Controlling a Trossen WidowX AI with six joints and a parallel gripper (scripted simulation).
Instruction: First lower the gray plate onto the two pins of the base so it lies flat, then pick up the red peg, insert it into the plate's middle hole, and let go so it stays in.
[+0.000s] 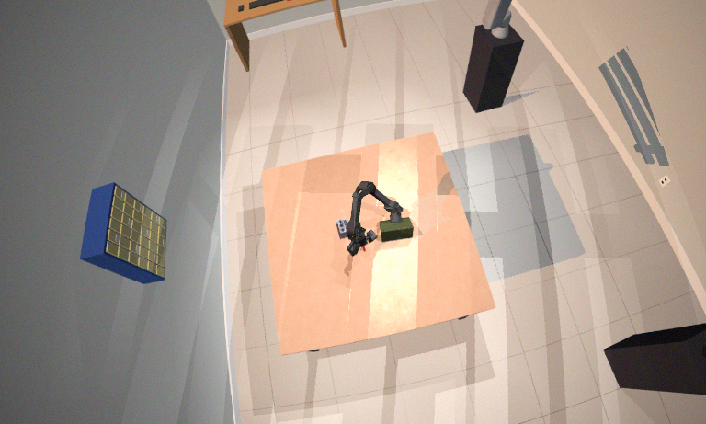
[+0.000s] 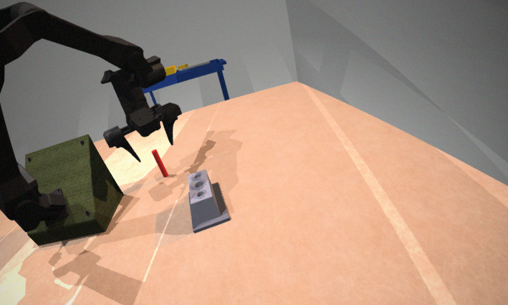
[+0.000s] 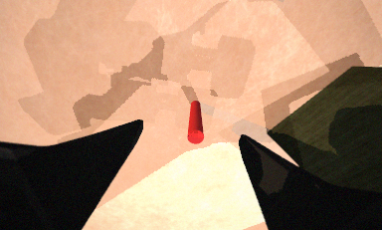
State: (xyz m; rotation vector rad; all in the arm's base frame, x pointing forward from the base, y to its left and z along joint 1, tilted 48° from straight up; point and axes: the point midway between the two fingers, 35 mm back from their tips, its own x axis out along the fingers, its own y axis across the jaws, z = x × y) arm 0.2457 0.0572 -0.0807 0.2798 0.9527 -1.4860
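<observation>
Right now my gripper tip is 30 mm above the red peg. The rest, counted from my gripper tip: gray plate 90 mm ahead, 180 mm to the right, 20 mm below; gray base 90 mm ahead, 180 mm to the right, 60 mm below.
</observation>
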